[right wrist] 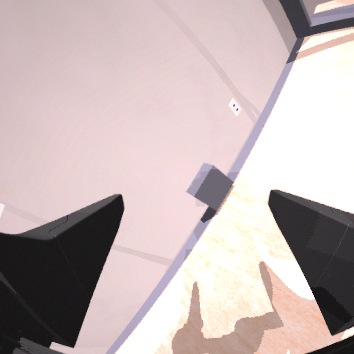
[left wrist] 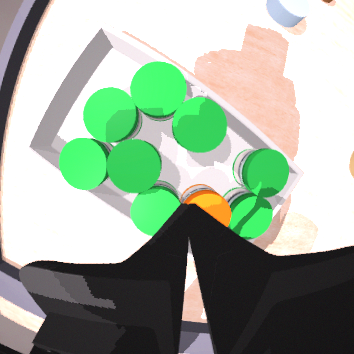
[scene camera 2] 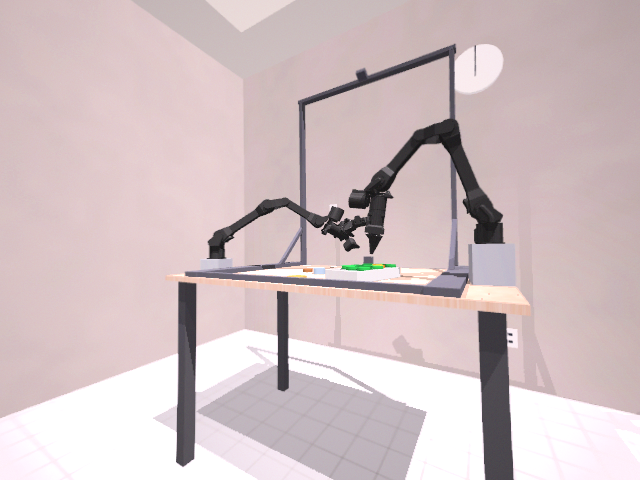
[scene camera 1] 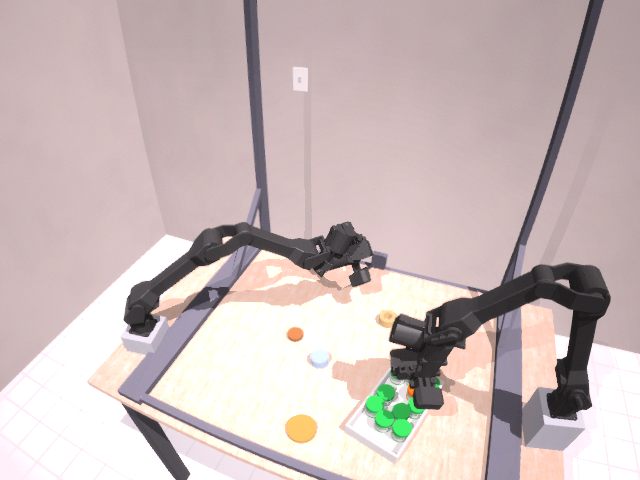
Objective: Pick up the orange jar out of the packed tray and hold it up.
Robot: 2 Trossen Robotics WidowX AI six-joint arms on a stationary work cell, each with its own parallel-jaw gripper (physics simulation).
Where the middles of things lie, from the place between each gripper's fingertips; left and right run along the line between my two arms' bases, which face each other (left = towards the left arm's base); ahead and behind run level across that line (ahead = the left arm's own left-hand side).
I see the orange jar (left wrist: 203, 195) 390 mm ahead of my right hand, 210 mm to the left of it and 110 mm below it. Round my right hand: white tray (scene camera 1: 363, 424) 440 mm ahead, 170 mm to the left, 150 mm below.
I see the orange jar 3 cm behind my left hand, 2 cm to the left of it and 6 cm below it. The rest, counted from my left hand: white tray 2 cm ahead, 2 cm to the right, 10 cm below.
